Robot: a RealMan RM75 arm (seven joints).
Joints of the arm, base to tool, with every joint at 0 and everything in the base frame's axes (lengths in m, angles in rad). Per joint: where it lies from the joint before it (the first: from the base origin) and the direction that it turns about. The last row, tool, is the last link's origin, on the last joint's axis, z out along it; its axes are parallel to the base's.
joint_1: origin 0 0 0.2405 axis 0 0 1
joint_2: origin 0 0 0 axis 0 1 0
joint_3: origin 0 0 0.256 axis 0 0 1
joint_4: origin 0 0 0 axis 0 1 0
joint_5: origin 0 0 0.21 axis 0 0 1
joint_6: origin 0 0 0 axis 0 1 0
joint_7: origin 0 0 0.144 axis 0 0 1
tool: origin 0 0 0
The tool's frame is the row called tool.
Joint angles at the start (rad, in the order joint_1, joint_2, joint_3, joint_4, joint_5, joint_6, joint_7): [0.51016 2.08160 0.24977 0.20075 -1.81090 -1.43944 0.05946]
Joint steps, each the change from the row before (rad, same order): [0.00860 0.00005 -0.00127 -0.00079 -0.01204 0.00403 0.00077]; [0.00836 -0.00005 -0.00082 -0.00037 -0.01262 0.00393 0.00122]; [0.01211 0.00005 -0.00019 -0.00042 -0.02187 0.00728 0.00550]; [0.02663 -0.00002 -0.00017 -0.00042 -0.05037 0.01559 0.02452]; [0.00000 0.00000 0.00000 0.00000 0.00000 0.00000 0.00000]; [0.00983 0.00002 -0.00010 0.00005 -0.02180 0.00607 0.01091]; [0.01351 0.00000 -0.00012 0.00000 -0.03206 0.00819 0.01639]
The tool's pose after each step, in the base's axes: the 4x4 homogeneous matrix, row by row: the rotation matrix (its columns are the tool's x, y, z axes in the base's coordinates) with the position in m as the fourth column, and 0 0 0 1 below. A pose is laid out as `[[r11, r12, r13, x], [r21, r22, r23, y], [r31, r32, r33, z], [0, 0, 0, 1]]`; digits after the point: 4 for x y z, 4 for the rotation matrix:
[[0.6676, -0.5995, -0.4415, 0.2640], [0.2813, -0.3459, 0.8951, 0.3277], [-0.6893, -0.7218, -0.0623, -0.0295], [0, 0, 0, 1]]
[[0.6681, -0.5901, -0.4533, 0.2607], [0.2828, -0.3622, 0.8882, 0.3295], [-0.6883, -0.7216, -0.0751, -0.0313], [0, 0, 0, 1]]
[[0.6676, -0.5770, -0.4705, 0.2558], [0.2823, -0.3886, 0.8771, 0.3318], [-0.6890, -0.7184, -0.0965, -0.0343], [0, 0, 0, 1]]
[[0.6605, -0.5530, -0.5079, 0.2449], [0.2762, -0.4500, 0.8492, 0.3363], [-0.6982, -0.7012, -0.1445, -0.0412], [0, 0, 0, 1]]
[[0.6605, -0.5530, -0.5079, 0.2449], [0.2762, -0.4500, 0.8492, 0.3363], [-0.6982, -0.7012, -0.1445, -0.0412], [0, 0, 0, 1]]
[[0.6579, -0.5425, -0.5223, 0.2407], [0.2724, -0.4751, 0.8367, 0.3376], [-0.7021, -0.6928, -0.1648, -0.0441], [0, 0, 0, 1]]
[[0.6547, -0.5267, -0.5421, 0.2349], [0.2662, -0.5106, 0.8176, 0.3391], [-0.7074, -0.6796, -0.1940, -0.0483], [0, 0, 0, 1]]

